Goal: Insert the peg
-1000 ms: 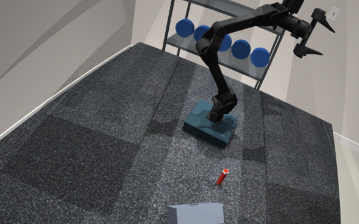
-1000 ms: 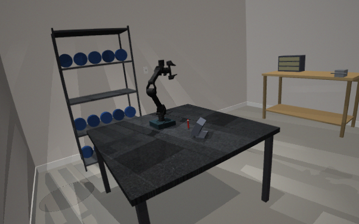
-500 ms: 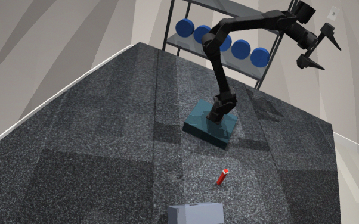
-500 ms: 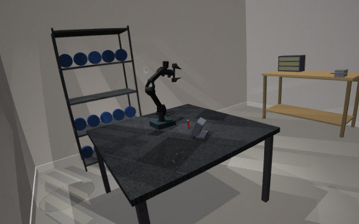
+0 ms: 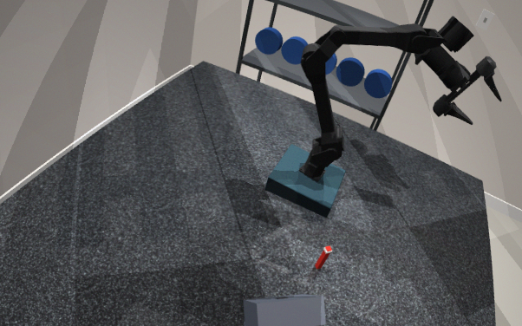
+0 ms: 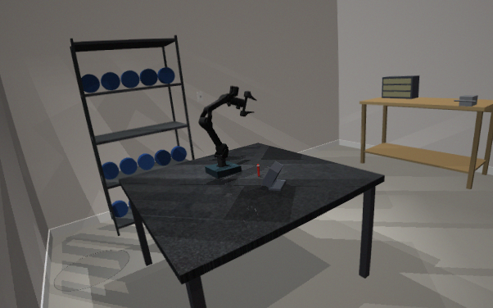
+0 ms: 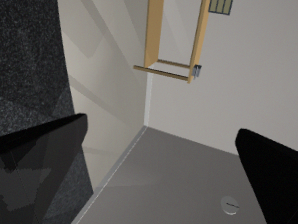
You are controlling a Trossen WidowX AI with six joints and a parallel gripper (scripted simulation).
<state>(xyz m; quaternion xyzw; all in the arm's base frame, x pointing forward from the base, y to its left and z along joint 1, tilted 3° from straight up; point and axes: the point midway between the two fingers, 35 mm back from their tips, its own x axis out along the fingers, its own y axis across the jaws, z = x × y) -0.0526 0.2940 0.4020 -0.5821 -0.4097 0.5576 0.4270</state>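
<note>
My gripper tip is 360 mm above the red peg, 330 mm short of it and 190 mm to the left of it. From my gripper tip the other things lie so: grey sloped panel 520 mm ahead, 340 mm below, 200 mm to the right.
</note>
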